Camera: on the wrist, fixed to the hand. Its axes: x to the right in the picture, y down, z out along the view.
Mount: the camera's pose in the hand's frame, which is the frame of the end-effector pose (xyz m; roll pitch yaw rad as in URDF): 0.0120 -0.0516 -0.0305 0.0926 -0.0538 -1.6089
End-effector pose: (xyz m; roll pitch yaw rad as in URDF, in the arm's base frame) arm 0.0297 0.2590 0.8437 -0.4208 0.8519 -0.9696
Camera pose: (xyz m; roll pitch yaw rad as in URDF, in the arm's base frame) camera -0.0178 0.2230 0.8302 -0.8110 -0.3356 -2.1962
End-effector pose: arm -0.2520 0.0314 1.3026 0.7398 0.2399 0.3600
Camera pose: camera -0.2477 0.0143 1.2441 -0.2435 0.6508 -1.4485
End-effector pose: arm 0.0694 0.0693 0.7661 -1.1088 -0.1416 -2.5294
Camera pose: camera 0.0345 0.1063 0.8001 0.5108 -1.1259 1.7843
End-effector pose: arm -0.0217 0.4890 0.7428 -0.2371 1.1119 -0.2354
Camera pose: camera -0.0452 0.4357 0.7243 -1.0358 -0.1618 -1.5604
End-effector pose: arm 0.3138 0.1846 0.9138 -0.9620 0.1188 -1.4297
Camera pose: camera 0.2619 0.1622 0.9371 -0.0730 -1.0119 -2.8816
